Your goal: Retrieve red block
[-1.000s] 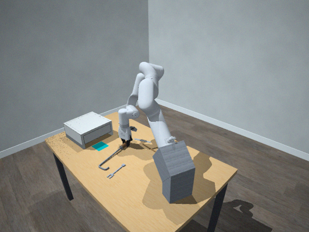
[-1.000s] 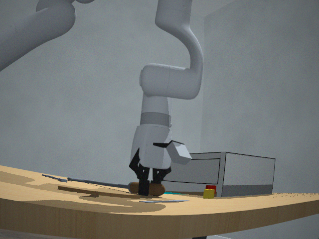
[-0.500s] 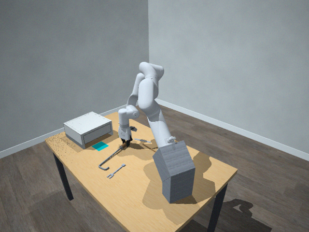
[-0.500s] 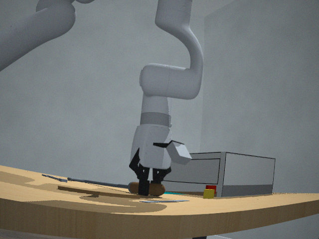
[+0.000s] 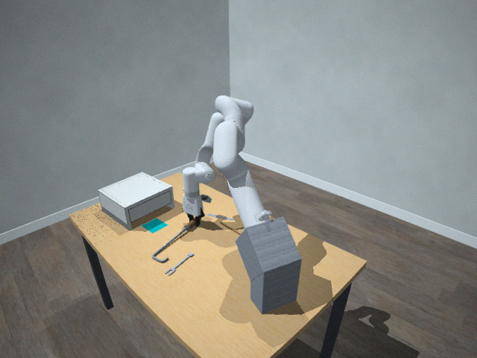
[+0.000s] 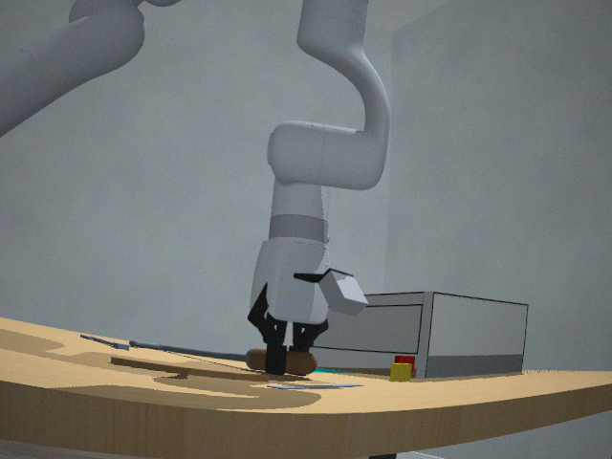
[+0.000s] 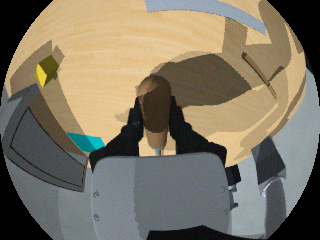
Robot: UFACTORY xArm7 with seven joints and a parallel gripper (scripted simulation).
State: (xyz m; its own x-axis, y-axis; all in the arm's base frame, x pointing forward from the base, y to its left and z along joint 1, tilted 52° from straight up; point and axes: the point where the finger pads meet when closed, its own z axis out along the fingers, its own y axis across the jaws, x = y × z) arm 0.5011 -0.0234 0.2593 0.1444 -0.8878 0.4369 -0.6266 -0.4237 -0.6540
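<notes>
Right now my hand is 15 cm short of the yellow block, 5 cm to the left of it and 1 cm above it. From my hand the other things lie so: thin stick 17 cm behind, 10 cm to the right, 2 cm below; flat grey strip 4 cm behind, 14 cm to the right, 2 cm below; long hook tool 7 cm behind, 13 cm to the left, 1 cm below.
</notes>
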